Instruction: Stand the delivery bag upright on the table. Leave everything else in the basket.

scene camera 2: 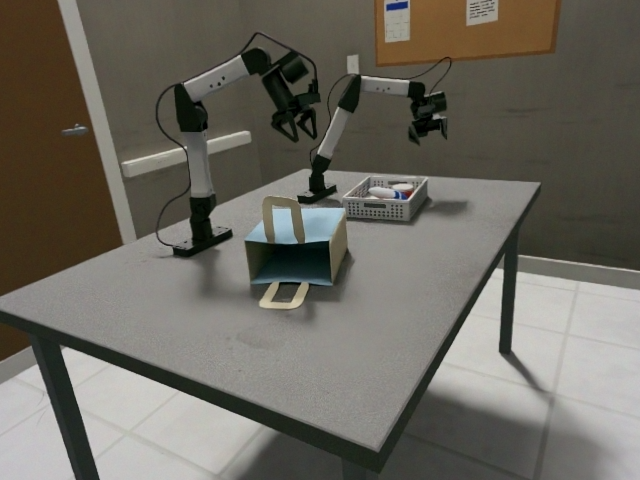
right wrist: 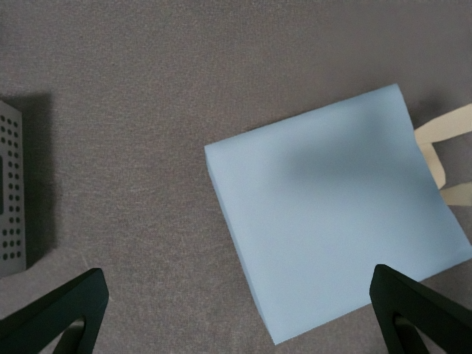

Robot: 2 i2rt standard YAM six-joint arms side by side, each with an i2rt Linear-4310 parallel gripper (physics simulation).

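The blue delivery bag (scene camera 2: 295, 222) (right wrist: 330, 210) with cream sides lies on its side on the table, its open mouth facing the front in scene camera 2. One cream handle (scene camera 2: 297, 222) stands up from its upper mouth edge; the other handle (scene camera 2: 284, 305) lies on the table in front. My right gripper (scene camera 2: 306, 138) (right wrist: 238, 279) is open and empty, high above the bag. My left gripper (scene camera 2: 428, 136) is open and empty, high above the basket (scene camera 2: 381, 210) (right wrist: 11, 200). The basket holds a white and blue item (scene camera 2: 387, 193) and a red and white item (scene camera 2: 403, 189).
The grey table (scene camera 2: 330, 351) has its right edge running from the front corner to the back. The right arm's base (scene camera 2: 202, 241) stands left of the bag. The left arm's base (scene camera 2: 316, 193) stands behind the bag, left of the basket.
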